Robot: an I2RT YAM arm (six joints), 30 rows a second.
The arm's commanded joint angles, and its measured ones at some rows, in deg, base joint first. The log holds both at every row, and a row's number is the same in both.
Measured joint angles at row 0: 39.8, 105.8, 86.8, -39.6, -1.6, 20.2
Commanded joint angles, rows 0 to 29: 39.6, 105.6, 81.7, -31.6, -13.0, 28.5; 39.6, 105.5, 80.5, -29.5, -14.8, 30.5; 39.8, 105.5, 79.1, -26.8, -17.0, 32.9; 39.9, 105.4, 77.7, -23.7, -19.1, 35.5; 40.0, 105.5, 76.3, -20.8, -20.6, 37.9; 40.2, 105.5, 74.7, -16.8, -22.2, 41.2; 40.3, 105.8, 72.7, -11.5, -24.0, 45.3; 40.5, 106.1, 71.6, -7.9, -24.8, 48.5; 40.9, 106.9, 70.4, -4.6, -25.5, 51.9; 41.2, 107.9, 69.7, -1.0, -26.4, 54.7; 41.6, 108.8, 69.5, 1.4, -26.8, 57.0; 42.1, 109.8, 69.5, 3.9, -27.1, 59.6; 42.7, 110.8, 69.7, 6.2, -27.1, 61.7; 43.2, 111.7, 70.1, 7.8, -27.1, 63.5; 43.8, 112.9, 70.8, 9.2, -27.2, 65.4; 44.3, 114.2, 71.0, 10.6, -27.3, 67.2; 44.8, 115.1, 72.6, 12.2, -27.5, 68.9; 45.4, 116.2, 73.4, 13.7, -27.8, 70.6; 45.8, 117.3, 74.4, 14.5, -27.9, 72.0; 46.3, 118.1, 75.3, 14.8, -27.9, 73.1; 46.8, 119.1, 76.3, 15.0, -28.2, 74.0; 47.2, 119.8, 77.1, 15.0, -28.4, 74.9; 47.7, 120.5, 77.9, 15.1, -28.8, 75.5; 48.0, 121.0, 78.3, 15.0, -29.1, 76.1; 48.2, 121.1, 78.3, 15.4, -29.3, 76.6; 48.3, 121.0, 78.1, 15.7, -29.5, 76.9; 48.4, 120.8, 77.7, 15.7, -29.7, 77.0; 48.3, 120.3, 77.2, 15.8, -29.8, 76.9; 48.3, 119.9, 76.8, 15.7, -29.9, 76.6; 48.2, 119.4, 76.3, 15.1, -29.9, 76.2
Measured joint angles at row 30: 48.3, 120.1, 76.4, 13.9, -28.8, 73.9
